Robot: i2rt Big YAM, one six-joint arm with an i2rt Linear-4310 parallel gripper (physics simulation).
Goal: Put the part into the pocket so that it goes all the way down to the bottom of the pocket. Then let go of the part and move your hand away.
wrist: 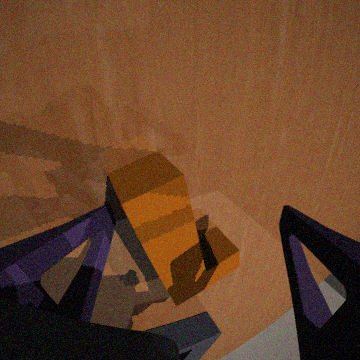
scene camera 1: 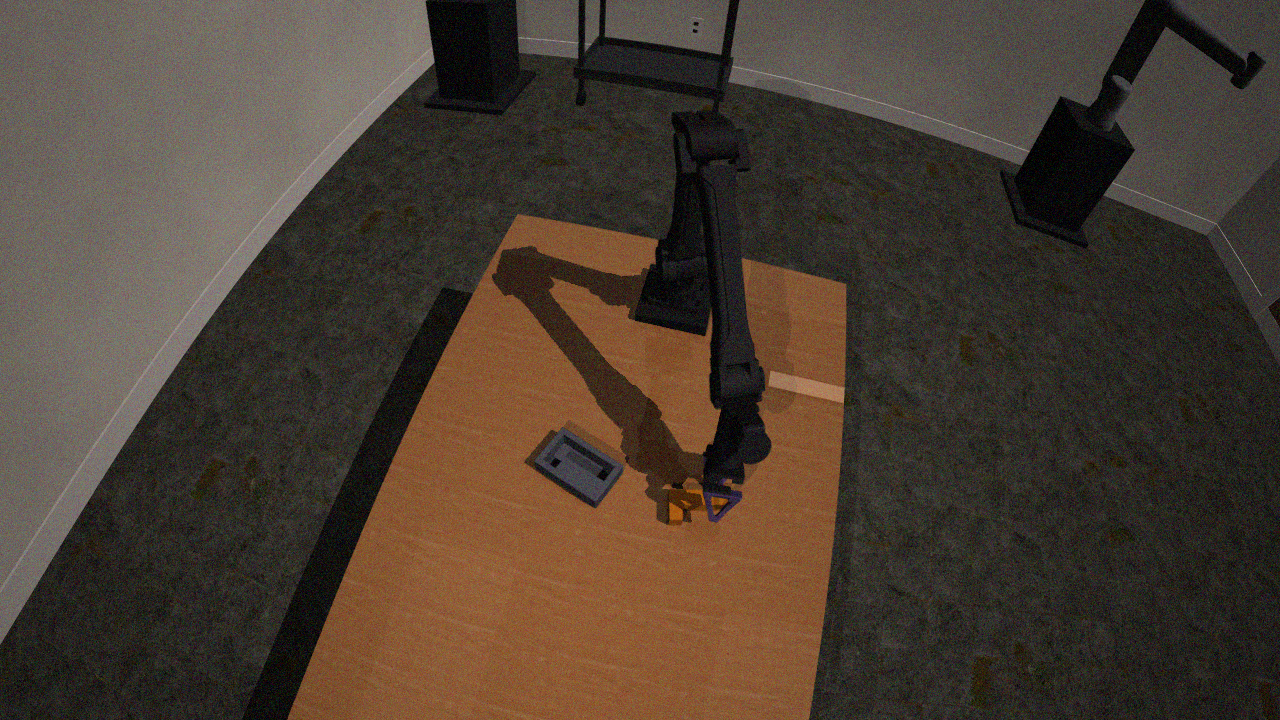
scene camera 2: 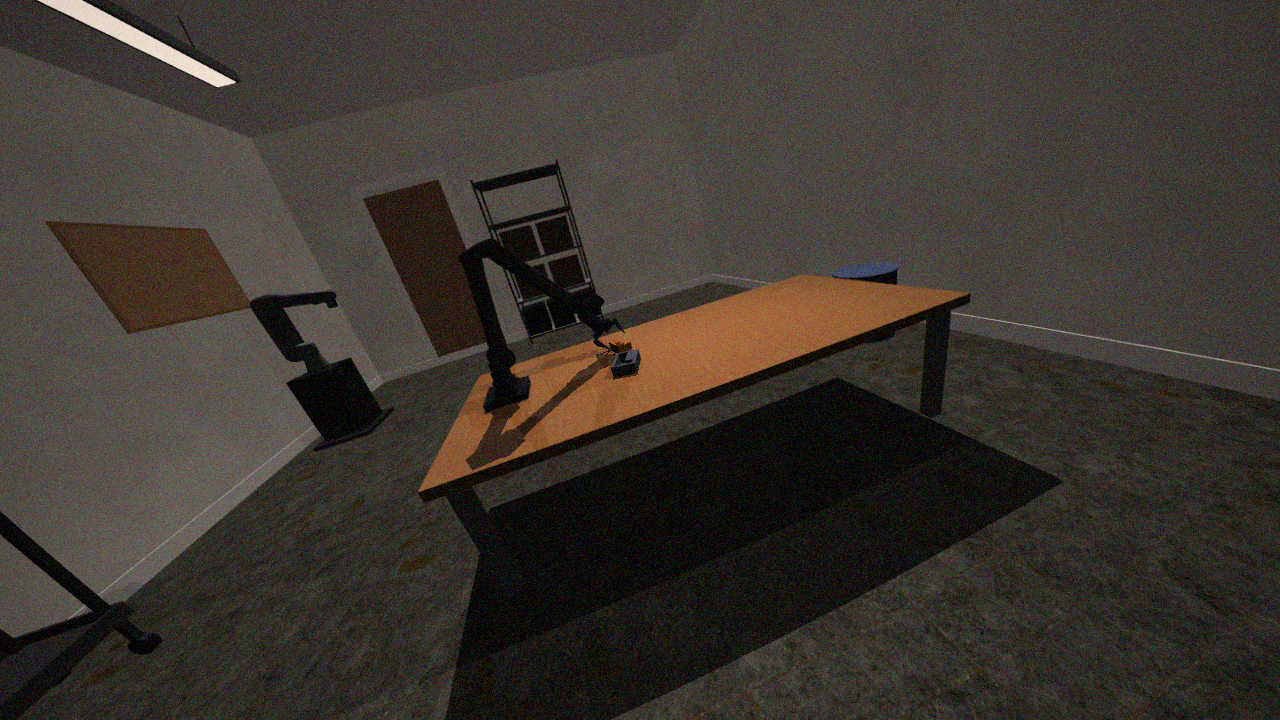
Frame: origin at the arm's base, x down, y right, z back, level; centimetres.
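Seen in the pictures: gripper, between the fingertips: (wrist: 194, 214) (scene camera 1: 712, 506) (scene camera 2: 617, 341); arm's base, origin of its link: (scene camera 1: 677, 295) (scene camera 2: 507, 389).
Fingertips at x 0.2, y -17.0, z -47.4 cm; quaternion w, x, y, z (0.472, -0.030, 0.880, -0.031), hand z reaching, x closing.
Pixels of each thing's top centre, then the offset from my fingertips to it. Level surfaces: height alone.
- orange part, centre of its top: (wrist: 200, 246) (scene camera 1: 699, 504) (scene camera 2: 619, 341) dy +2.5, dx -0.3, dz -0.4 cm
- blue-grey block with the pocket, centre of its top: (scene camera 1: 578, 463) (scene camera 2: 625, 357) dy +25.8, dx -0.9, dz +1.5 cm
- wooden table, height of its surface: dx +2.7 cm
The orange part (scene camera 1: 676, 508) (scene camera 2: 621, 346) (wrist: 160, 220) lies on the table, a long block with a shorter piece branching off its side. The blue-grey block with the pocket (scene camera 1: 590, 492) (scene camera 2: 625, 364) (wrist: 187, 327) sits apart from it, to its left in scene camera 1. The pocket's recess faces up and holds no orange part. My gripper (scene camera 1: 699, 499) (scene camera 2: 611, 338) (wrist: 194, 214) is open and empty, low over the part. In the wrist view the part shows between the fingers, much nearer the left fingertip, which overlaps its edge. Exact fingertip height is hard to tell.
The wooden table (scene camera 1: 501, 608) (scene camera 2: 760, 331) carries the arm's base (scene camera 1: 673, 300) (scene camera 2: 507, 392) behind the work area. A pale strip (scene camera 1: 805, 386) lies near the right table edge in scene camera 1. The arm's shadow crosses the table beside the pocket block.
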